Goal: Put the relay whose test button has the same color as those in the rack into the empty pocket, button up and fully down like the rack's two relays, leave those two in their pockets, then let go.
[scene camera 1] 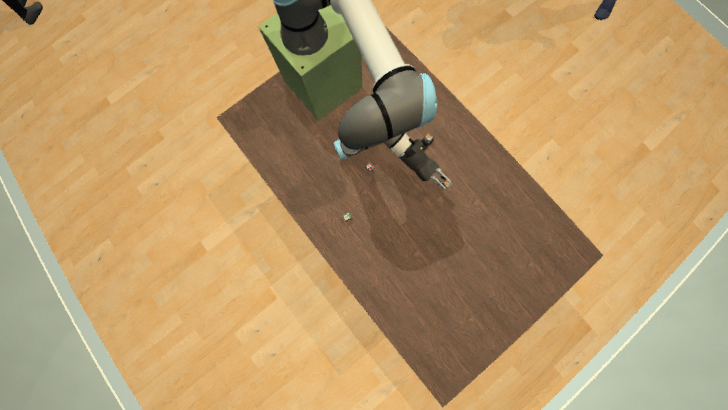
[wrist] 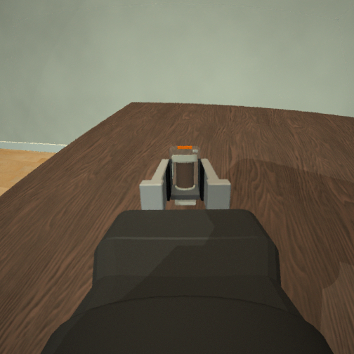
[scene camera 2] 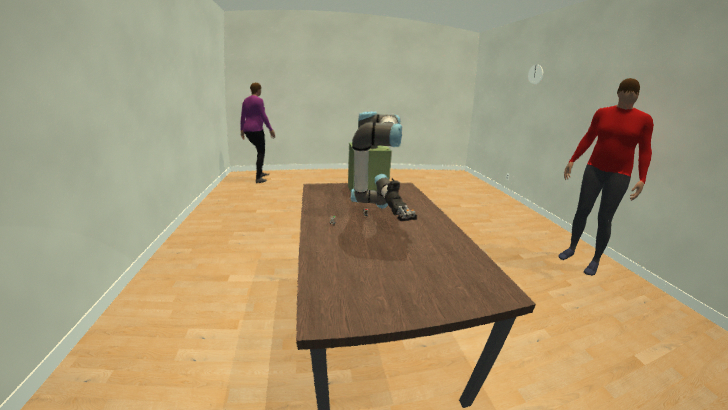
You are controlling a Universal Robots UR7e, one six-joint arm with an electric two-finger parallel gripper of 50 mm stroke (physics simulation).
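Places are measured from the arm's base along level axes (x ahead, y left, z up), in millimetres.
Where they show: gripper, between the fingertips: (scene camera 1: 446,185) (scene camera 2: 407,216); arm's base, origin of its link: (scene camera 1: 304,34).
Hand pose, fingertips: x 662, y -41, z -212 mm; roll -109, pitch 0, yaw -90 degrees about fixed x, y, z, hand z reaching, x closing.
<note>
Each offset is from my fingertips to the centre of the thing. Level surfaces: height alone.
My gripper (scene camera 1: 441,179) (wrist: 184,171) is shut on the relay with an orange test button @(10 mm back, 0 mm left, 4 mm up) (wrist: 185,172) (scene camera 1: 445,181), off the table. Its clear case sits between the fingertips and its orange button shows at the top in the wrist view. The dark rack (scene camera 2: 407,217) is on the table, behind and below the fingers in scene camera 2. In scene camera 1 the arm hides part of the rack, and one of its relays @(167 mm back, 136 mm left, 76 mm down) (scene camera 1: 428,137) shows an orange button beside the wrist. The empty pocket cannot be made out. The rack does not show in the wrist view.
A relay with a red button @(271 mm back, 104 mm right, 81 mm down) (scene camera 1: 369,167) (scene camera 2: 365,211) and a relay with a green button @(214 mm back, 309 mm right, 81 mm down) (scene camera 1: 347,216) (scene camera 2: 332,220) stand apart on the brown table @(103 mm down) (scene camera 1: 489,285) (scene camera 2: 407,285). The green robot base (scene camera 1: 331,81) is at the table's end. Two people stand off the table.
</note>
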